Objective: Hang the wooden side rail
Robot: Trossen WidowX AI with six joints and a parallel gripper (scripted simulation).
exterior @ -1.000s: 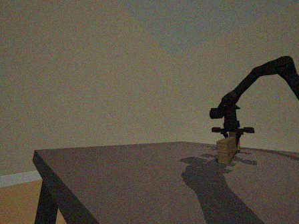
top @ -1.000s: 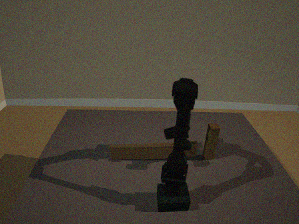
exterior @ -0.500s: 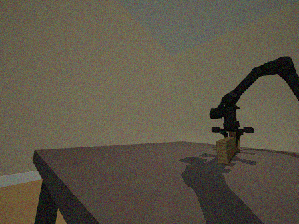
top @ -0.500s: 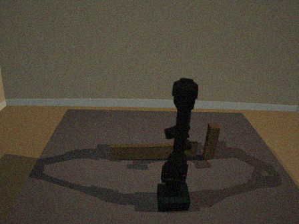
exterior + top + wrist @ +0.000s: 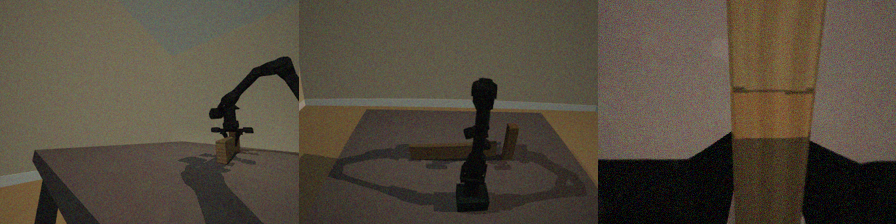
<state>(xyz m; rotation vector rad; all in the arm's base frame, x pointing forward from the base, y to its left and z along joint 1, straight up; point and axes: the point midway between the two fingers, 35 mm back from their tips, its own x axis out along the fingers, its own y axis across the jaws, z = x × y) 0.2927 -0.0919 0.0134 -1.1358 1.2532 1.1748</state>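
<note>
Now: the headboard post 1 cm behind my gripper tip, 15 cm to the right of it and 4 cm above it.
</note>
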